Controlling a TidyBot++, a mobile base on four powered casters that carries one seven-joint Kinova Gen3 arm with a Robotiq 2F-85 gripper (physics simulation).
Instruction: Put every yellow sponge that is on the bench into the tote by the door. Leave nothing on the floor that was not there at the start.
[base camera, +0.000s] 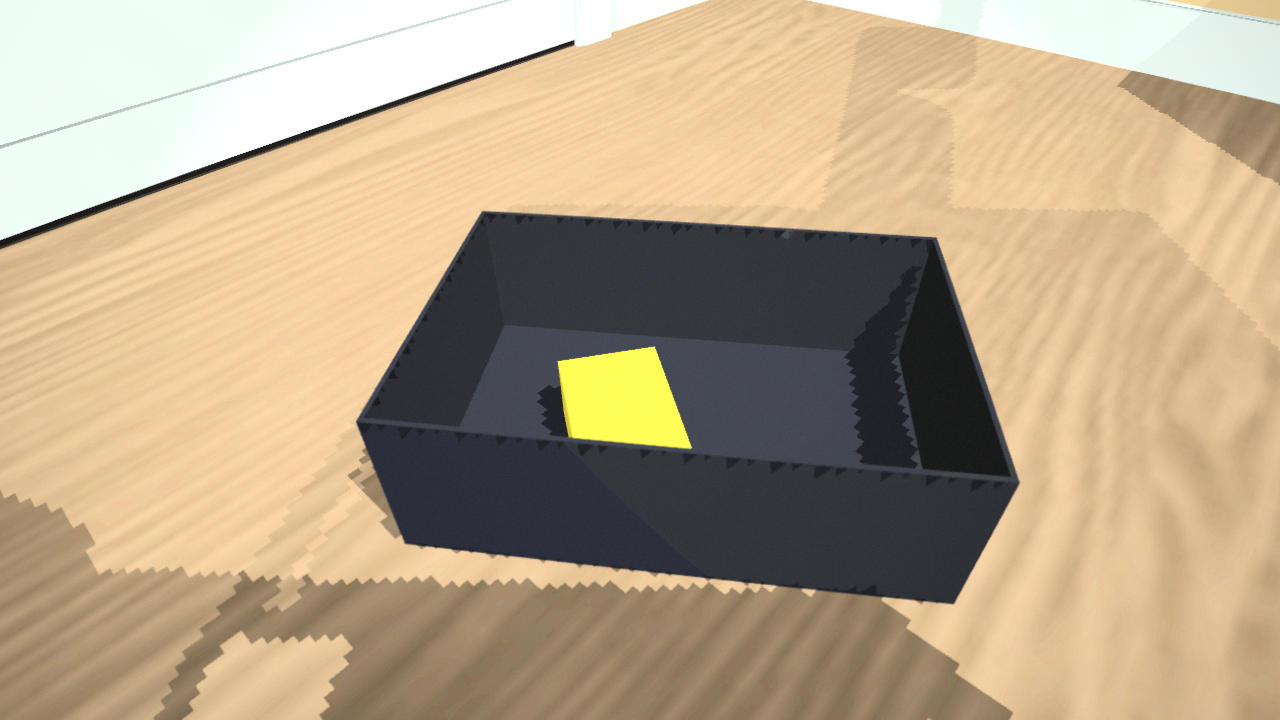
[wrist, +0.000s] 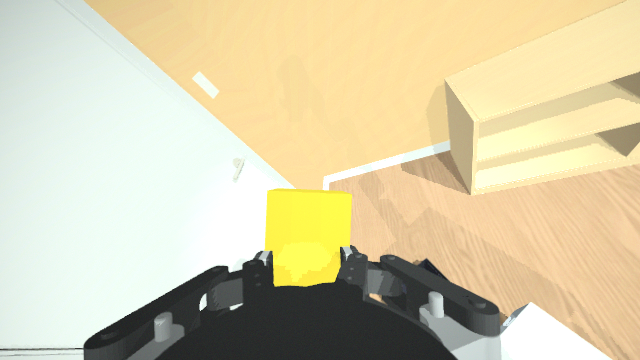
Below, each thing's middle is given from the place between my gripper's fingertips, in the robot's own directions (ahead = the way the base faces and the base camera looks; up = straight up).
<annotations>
The dark tote (base camera: 843, 438) is 12 cm ahead of my hand, 4 cm to the right of it and 112 cm below it.
</annotations>
